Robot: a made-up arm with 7 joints. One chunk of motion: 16 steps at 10 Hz.
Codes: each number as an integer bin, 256 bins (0 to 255) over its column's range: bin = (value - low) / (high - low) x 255, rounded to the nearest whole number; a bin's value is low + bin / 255 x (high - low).
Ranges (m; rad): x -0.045..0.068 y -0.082..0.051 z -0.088..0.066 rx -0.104..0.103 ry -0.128..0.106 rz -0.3..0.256
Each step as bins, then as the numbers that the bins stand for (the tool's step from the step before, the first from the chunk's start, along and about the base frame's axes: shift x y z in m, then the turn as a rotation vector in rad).
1 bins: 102 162 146 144 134 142
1 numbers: 0.00020 0.00249 0.00017 0.01289 -0.00504 0.00962
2 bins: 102 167 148 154 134 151
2 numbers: 0.00020 0.00510 0.00138 0.02101 -0.00504 0.02924
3 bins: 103 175 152 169 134 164
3 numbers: 0.00064 0.00927 0.00380 0.03319 -0.00504 0.05758
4 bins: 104 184 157 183 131 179
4 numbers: 0.00109 0.01397 0.00682 0.04455 -0.00779 0.09029
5 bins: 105 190 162 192 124 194
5 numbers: 0.00153 0.01710 0.00984 0.05186 -0.01421 0.12300
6 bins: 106 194 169 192 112 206
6 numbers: 0.00197 0.01918 0.01406 0.05186 -0.02522 0.14916
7 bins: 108 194 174 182 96 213
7 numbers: 0.00286 0.01918 0.01708 0.04374 -0.03991 0.16442
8 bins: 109 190 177 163 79 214
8 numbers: 0.00330 0.01710 0.01889 0.02832 -0.05551 0.16660
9 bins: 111 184 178 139 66 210
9 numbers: 0.00419 0.01397 0.01950 0.00884 -0.06744 0.15788
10 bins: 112 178 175 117 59 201
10 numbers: 0.00463 0.01084 0.01769 -0.00902 -0.07386 0.13826
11 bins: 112 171 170 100 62 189
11 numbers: 0.00463 0.00719 0.01467 -0.02282 -0.07111 0.11209
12 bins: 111 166 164 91 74 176
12 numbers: 0.00419 0.00458 0.01104 -0.03013 -0.06009 0.08375
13 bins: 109 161 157 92 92 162
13 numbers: 0.00330 0.00197 0.00682 -0.02932 -0.04358 0.05322
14 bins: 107 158 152 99 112 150
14 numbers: 0.00242 0.00041 0.00380 -0.02364 -0.02522 0.02706
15 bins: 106 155 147 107 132 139
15 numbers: 0.00197 -0.00116 0.00078 -0.01714 -0.00687 0.00307
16 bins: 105 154 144 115 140 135
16 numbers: 0.00153 -0.00168 -0.00104 -0.01065 0.00047 -0.00565
